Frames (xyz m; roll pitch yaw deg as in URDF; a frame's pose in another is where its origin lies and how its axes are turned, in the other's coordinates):
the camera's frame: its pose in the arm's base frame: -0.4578 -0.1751 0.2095 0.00 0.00 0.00
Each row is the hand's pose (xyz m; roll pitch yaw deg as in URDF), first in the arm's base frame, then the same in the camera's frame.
Working: the arm's base frame: its pose in the camera's frame: 0.4578 0.1751 -0.2095 0.00 0.00 0.00

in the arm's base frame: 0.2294 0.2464 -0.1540 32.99 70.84 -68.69
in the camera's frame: 0.6872 0.4215 -0.3635 32.99 70.84 -68.69
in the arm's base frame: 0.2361 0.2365 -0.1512 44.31 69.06 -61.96
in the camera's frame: 0.6939 0.4116 -0.3607 44.31 69.06 -61.96
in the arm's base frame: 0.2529 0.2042 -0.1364 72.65 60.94 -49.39
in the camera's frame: 0.7107 0.3793 -0.3459 72.65 60.94 -49.39
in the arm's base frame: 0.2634 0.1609 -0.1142 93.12 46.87 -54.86
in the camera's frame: 0.7212 0.3360 -0.3237 93.12 46.87 -54.86
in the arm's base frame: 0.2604 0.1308 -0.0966 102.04 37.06 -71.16
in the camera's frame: 0.7182 0.3059 -0.3061 102.04 37.06 -71.16
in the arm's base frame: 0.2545 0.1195 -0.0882 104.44 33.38 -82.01
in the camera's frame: 0.7123 0.2946 -0.2977 104.44 33.38 -82.01
